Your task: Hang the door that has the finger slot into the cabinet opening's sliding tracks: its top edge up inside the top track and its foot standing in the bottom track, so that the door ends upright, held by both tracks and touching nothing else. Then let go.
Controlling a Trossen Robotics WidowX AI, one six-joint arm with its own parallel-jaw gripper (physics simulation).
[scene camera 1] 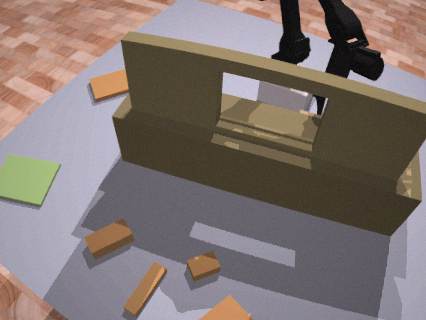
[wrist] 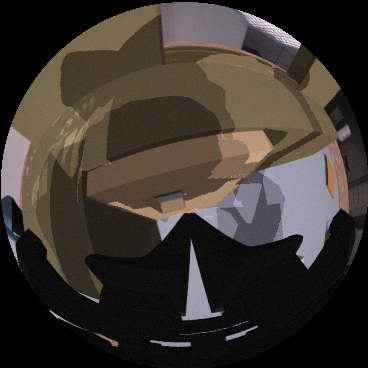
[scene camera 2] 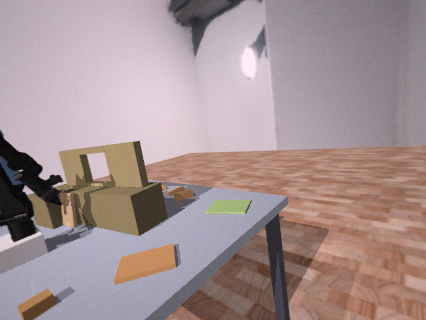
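Where they show: gripper, fingertip midpoint: [wrist: 188, 217] [scene camera 2: 61, 205]; arm's base, origin of the base link: [scene camera 2: 23, 235].
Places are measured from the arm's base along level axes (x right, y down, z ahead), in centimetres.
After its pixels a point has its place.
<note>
The olive cabinet [scene camera 1: 200, 172] @(x 6.3, y 3.2, z 40.5 cm) [scene camera 2: 122, 207] @(x 24.3, y -3.4, z 27.0 cm) [wrist: 260, 92] @(x -8.0, y -8.4, z 25.4 cm) stands on the table, with a windowed upright panel on top. A light tan door [scene camera 2: 69, 210] @(x -11.9, y -0.1, z 18.6 cm) [wrist: 160, 172] @(x -15.8, y -8.1, z 19.1 cm) stands roughly upright at the opening on its arm side; a small rectangular finger slot [wrist: 171, 201] @(x -16.2, y 2.6, z 18.7 cm) shows in its face in the wrist view. The door's top edge lies close under the cabinet's olive top; whether it sits inside either track cannot be told. My gripper [scene camera 1: 320, 105] [scene camera 2: 59, 201] @(x -14.6, y -3.1, z 16.9 cm) [wrist: 188, 217] @(x -14.6, y -3.1, z 16.9 cm) is shut and empty, its tips close to the door's face. Whether they touch it is unclear.
A green plate [scene camera 1: 29, 180] @(x 46.1, y 7.1, z 62.6 cm) [scene camera 2: 229, 206] @(x 49.2, y 7.1, z 62.1 cm) lies flat near a table corner. An orange slab [scene camera 1: 109, 84] @(x 50.2, y 6.5, z 21.9 cm) [scene camera 2: 146, 263] @(x 50.5, y 6.5, z 18.5 cm) lies beyond the cabinet's end. Several orange blocks, among them a short one [scene camera 1: 203, 266] @(x -5.3, y 4.9, z 60.5 cm) and a larger one [scene camera 1: 109, 238] @(x 15.5, y 4.4, z 65.2 cm), lie behind the cabinet.
</note>
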